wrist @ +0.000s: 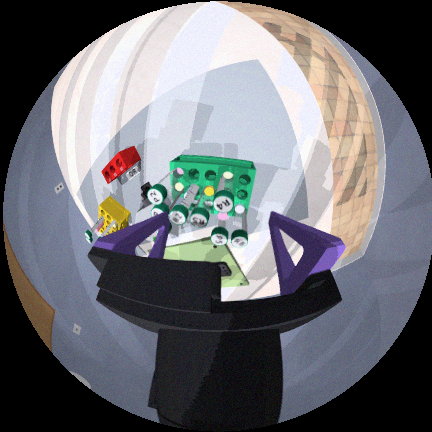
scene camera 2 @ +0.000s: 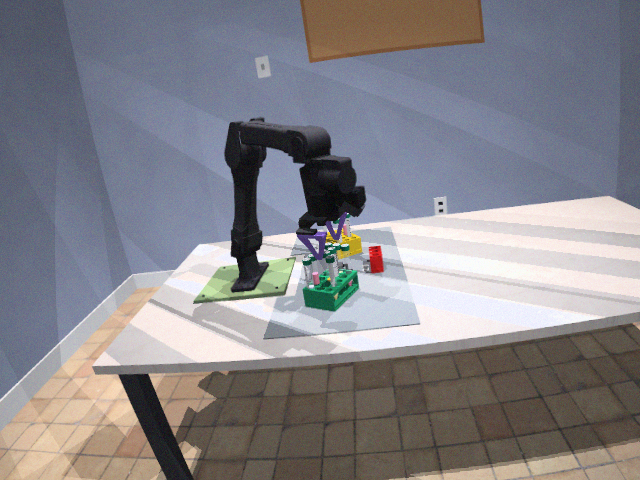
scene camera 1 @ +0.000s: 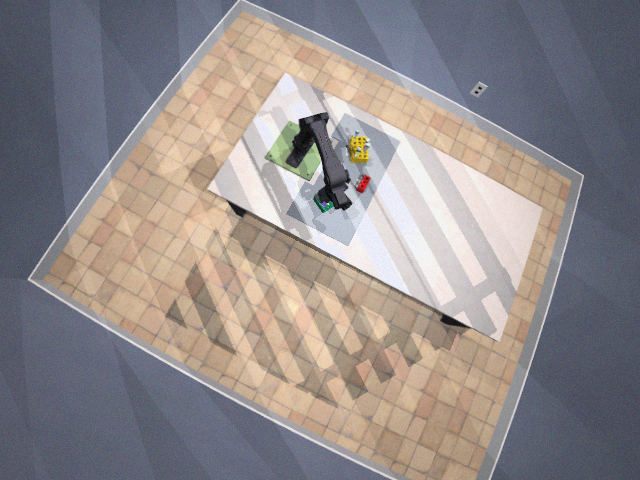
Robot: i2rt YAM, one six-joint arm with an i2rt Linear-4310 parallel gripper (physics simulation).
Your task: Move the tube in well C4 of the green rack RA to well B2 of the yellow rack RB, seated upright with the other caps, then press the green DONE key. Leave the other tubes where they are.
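Where they show: gripper, fingertip midpoint: (wrist: 218, 216) (scene camera 2: 328, 249); arm's base, link origin: (scene camera 2: 251, 277) (scene camera 1: 300, 151).
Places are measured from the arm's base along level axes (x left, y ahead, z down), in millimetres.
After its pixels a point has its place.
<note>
The green rack RA (scene camera 1: 317, 200) {x -207, y 218, z -45 mm} (scene camera 2: 320, 299) {x -219, y 238, z -23 mm} (wrist: 212, 163) {x -179, y 297, z -43 mm} stands on the mat, holding several tubes with green-rimmed, lettered caps, one marked R4 (wrist: 223, 201) {x -194, y 274, z -121 mm}. I cannot tell which tube is in C4. My gripper (scene camera 2: 327, 249) {x -189, y 270, z -138 mm} (wrist: 218, 216) {x -189, y 270, z -138 mm} is open, its purple fingers wide apart, low over the capped tubes of the green rack; no tube is gripped. In the wrist view, caps lie in the span between the fingertips. The yellow rack RB (scene camera 1: 360, 158) {x 110, y 295, z -45 mm} (scene camera 2: 354, 246) {x 119, y 310, z -22 mm} (wrist: 115, 206) {x 110, y 296, z -12 mm} stands farther back with several capped tubes; its well B2 cannot be made out. The green DONE key does not show clearly.
A red rack (scene camera 1: 363, 183) {x -5, y 373, z -45 mm} (scene camera 2: 375, 259) {x -36, y 375, z -36 mm} (wrist: 121, 162) {x -30, y 372, z -45 mm} stands beside the two racks, with a white QR label by it. A small black object (wrist: 146, 189) is left of the green rack. The arm's base is on a light green plate (scene camera 1: 279, 152) {x -66, y -89, z -1 mm} (scene camera 2: 222, 284) {x -32, y -83, z 0 mm} (wrist: 200, 247) {x -58, y 102, z -4 mm}.
</note>
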